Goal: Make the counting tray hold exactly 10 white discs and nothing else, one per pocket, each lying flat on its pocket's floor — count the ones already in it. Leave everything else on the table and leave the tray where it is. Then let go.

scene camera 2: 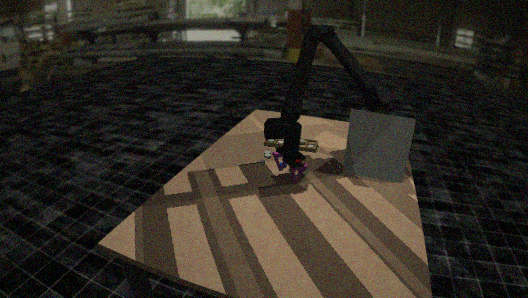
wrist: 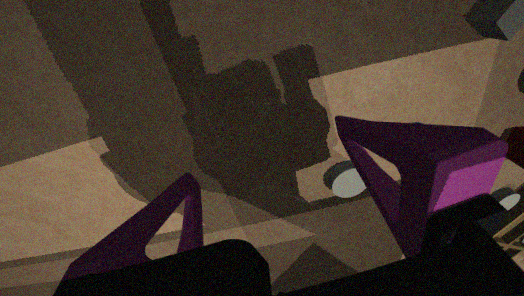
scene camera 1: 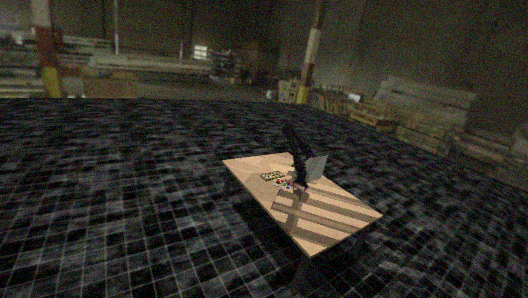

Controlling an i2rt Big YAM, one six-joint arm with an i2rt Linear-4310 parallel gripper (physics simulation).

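Observation:
My gripper (scene camera 1: 299, 188) (scene camera 2: 289, 169) (wrist: 261, 153) is open and empty, low over the table beside the loose pieces. In the wrist view a white disc (wrist: 347, 183) lies on the table between the fingers, close to the right finger, which covers its edge. Another white disc (wrist: 510, 201) shows beyond that finger. The counting tray (scene camera 2: 310, 148) (wrist: 509, 226) lies behind the pieces; it also shows in scene camera 1 (scene camera 1: 267, 180). Some pockets look filled with white discs, but the arm hides part of the tray and its count cannot be told.
A red block (wrist: 515, 145) and a pale grey block (wrist: 512, 22) show at the wrist view's right edge. A blue disc (scene camera 1: 288, 187) and a red disc (scene camera 1: 278, 181) lie among the loose pieces. An upright grey panel (scene camera 1: 317, 168) (scene camera 2: 381, 145) stands beside the arm.

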